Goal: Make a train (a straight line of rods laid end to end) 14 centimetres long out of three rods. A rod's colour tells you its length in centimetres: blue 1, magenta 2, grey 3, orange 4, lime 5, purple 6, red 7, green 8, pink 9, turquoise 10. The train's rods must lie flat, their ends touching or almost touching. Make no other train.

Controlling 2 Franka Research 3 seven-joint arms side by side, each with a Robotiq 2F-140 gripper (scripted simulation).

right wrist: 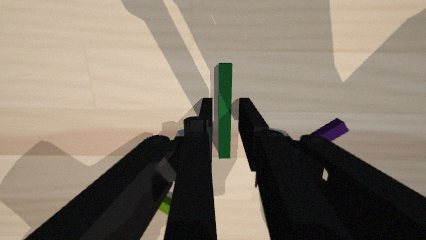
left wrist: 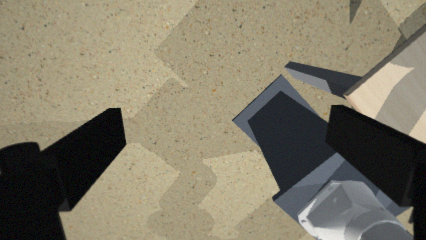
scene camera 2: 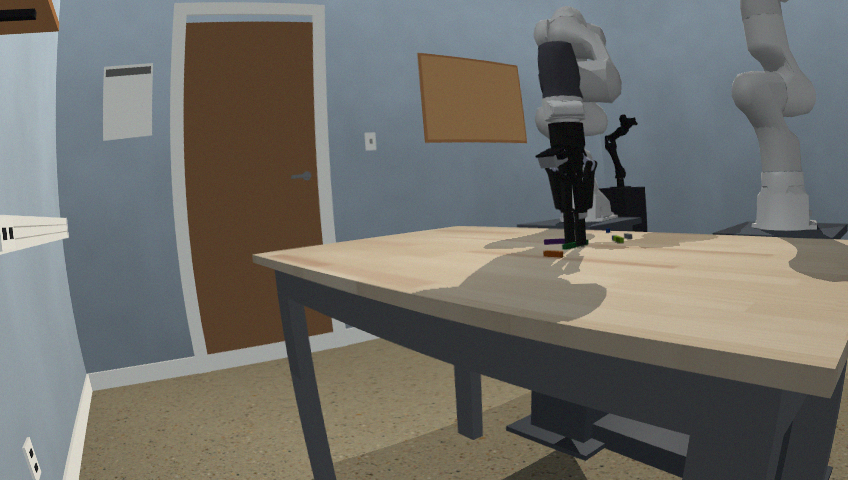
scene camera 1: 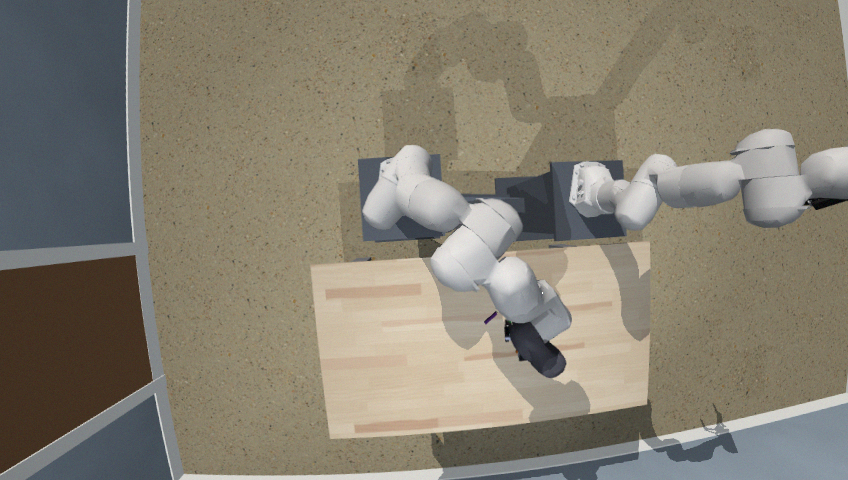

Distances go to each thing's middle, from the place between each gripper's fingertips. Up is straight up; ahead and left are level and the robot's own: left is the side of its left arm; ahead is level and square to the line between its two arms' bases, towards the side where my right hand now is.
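Scene:
My right hand (scene camera 2: 575,244) is here, and the green rod (right wrist: 225,69) is 30 mm below it.
As for my left hand, it's 520 mm short of the green rod, 880 mm to the left of it and 410 mm above it. So by its middle, the green rod is nearer to my right hand than to my left hand.

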